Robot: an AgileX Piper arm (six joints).
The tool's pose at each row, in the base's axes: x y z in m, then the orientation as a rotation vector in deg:
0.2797, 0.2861, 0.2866, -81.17, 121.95, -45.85
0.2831, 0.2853, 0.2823, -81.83, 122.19, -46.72
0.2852, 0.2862, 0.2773, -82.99, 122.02, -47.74
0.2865, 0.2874, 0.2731, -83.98, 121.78, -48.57
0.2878, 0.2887, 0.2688, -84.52, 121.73, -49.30
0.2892, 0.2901, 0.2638, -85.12, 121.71, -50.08
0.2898, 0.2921, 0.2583, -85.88, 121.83, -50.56
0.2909, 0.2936, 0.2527, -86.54, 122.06, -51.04
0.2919, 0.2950, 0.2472, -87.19, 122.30, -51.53
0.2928, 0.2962, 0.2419, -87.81, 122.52, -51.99
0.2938, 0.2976, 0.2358, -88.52, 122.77, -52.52
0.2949, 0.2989, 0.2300, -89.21, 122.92, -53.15
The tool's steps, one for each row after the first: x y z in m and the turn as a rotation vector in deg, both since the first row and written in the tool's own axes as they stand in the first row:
-0.0003, 0.0005, 0.0055, -0.03, 0.76, -0.62
-0.0016, 0.0028, 0.0103, 0.03, 1.39, -1.70
-0.0029, 0.0051, 0.0140, 0.12, 1.85, -2.62
-0.0044, 0.0076, 0.0177, 0.23, 2.32, -3.18
-0.0059, 0.0105, 0.0219, 0.31, 2.85, -3.78
-0.0077, 0.0145, 0.0259, 0.13, 3.32, -4.39
-0.0092, 0.0181, 0.0303, -0.07, 3.86, -4.91
-0.0106, 0.0216, 0.0347, -0.28, 4.41, -5.42
-0.0117, 0.0250, 0.0389, -0.47, 4.92, -5.91
-0.0130, 0.0289, 0.0436, -0.69, 5.52, -6.47
-0.0143, 0.0326, 0.0483, -0.81, 6.10, -7.05

